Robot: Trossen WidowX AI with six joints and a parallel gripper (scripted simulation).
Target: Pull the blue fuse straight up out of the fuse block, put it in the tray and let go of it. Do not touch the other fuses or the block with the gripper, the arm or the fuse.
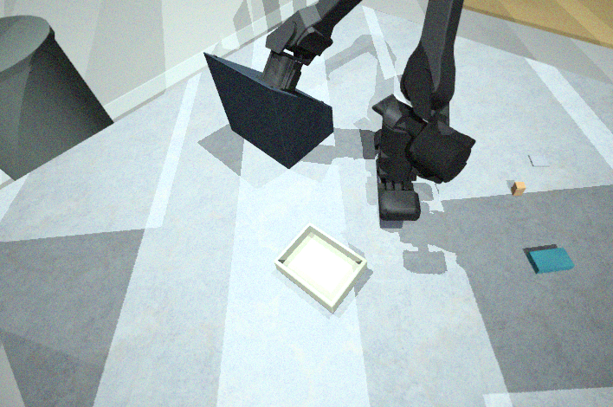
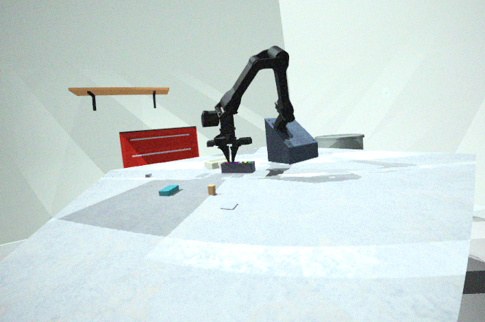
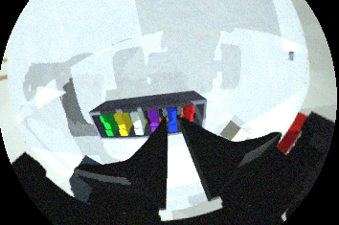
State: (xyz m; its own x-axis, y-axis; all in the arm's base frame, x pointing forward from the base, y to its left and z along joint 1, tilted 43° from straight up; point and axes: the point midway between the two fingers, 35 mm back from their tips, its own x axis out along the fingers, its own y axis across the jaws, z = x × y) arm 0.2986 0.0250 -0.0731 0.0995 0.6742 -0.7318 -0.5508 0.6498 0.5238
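The blue fuse lies 20 mm below my gripper tip. Round my gripper tip: tan cube: 180 mm ahead, 170 mm to the left, 30 mm below; then red fuse: 10 mm ahead, 20 mm to the right, 20 mm below; then pale tray: 40 mm behind, 180 mm to the right, 40 mm below.
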